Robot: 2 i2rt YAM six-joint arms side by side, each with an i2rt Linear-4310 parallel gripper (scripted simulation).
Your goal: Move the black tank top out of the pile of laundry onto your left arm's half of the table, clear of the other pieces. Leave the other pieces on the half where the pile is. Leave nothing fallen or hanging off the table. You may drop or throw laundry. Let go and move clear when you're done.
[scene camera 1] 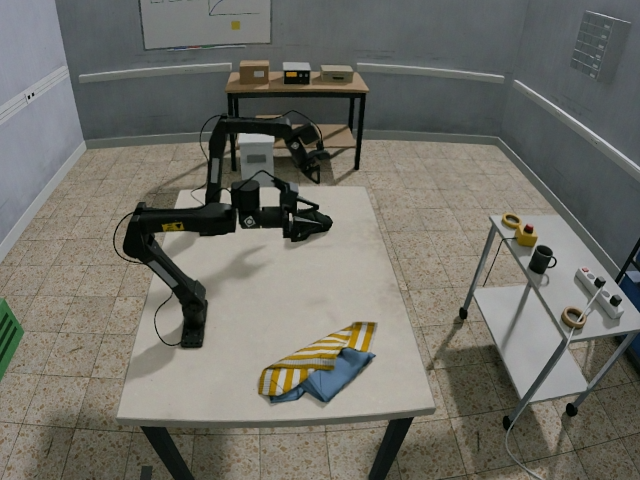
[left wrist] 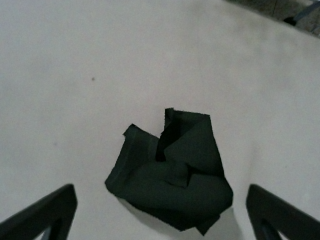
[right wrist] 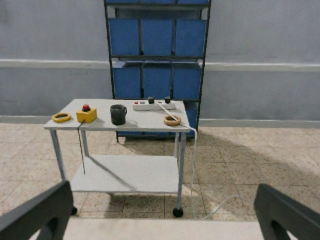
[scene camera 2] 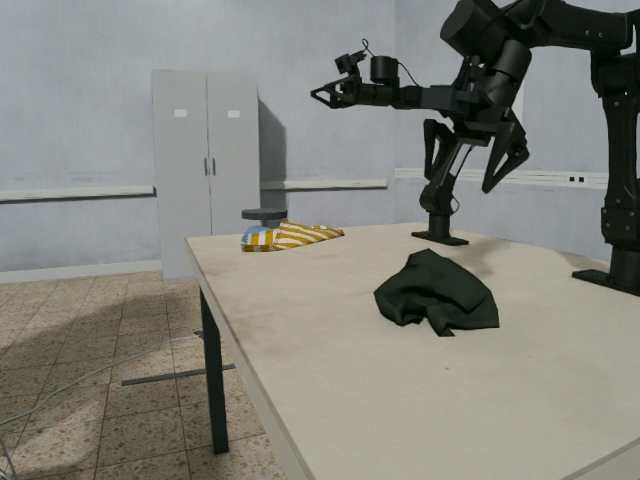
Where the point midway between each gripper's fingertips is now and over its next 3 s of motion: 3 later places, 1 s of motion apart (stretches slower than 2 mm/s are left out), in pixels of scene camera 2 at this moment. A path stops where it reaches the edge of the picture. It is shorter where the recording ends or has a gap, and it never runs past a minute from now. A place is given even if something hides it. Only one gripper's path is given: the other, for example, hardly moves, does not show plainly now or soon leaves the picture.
My left gripper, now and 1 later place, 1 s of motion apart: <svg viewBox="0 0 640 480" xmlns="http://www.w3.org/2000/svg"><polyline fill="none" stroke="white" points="453,184 467,37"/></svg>
